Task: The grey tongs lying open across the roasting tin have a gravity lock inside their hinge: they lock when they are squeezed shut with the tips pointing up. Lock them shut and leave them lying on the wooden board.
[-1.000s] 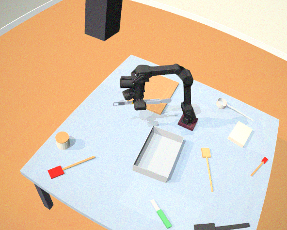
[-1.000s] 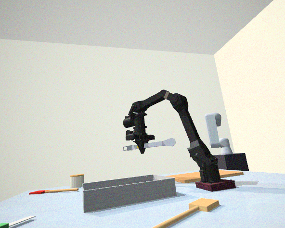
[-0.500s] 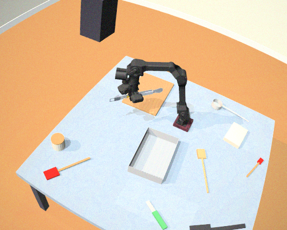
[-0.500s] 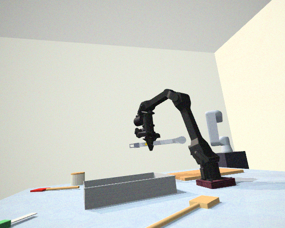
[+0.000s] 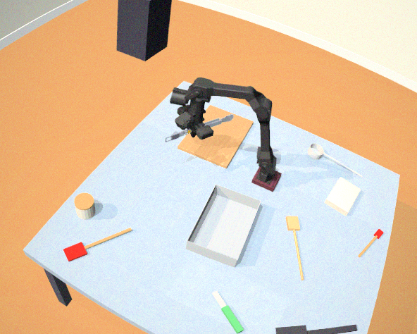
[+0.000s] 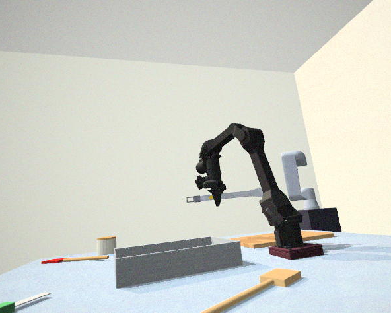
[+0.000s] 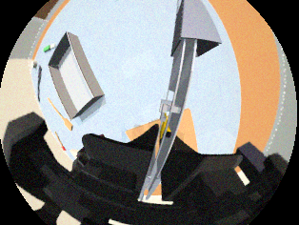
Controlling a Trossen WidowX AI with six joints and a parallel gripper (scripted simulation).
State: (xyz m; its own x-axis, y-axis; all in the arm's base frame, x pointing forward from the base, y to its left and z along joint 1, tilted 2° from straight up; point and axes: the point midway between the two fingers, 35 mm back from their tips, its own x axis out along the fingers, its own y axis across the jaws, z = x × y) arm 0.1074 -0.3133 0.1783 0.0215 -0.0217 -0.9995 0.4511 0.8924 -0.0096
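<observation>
Now: the wooden board 24 cm behind my gripper tip, 1 cm to the left of it and 15 cm below it. Round my gripper tip: red-headed spatula (59 cm ahead, 7 cm to the right, 15 cm below); then wood-lidded jar (47 cm ahead, 20 cm to the right, 12 cm below); then grey roasting tin (22 cm ahead, 29 cm to the left, 13 cm below).
</observation>
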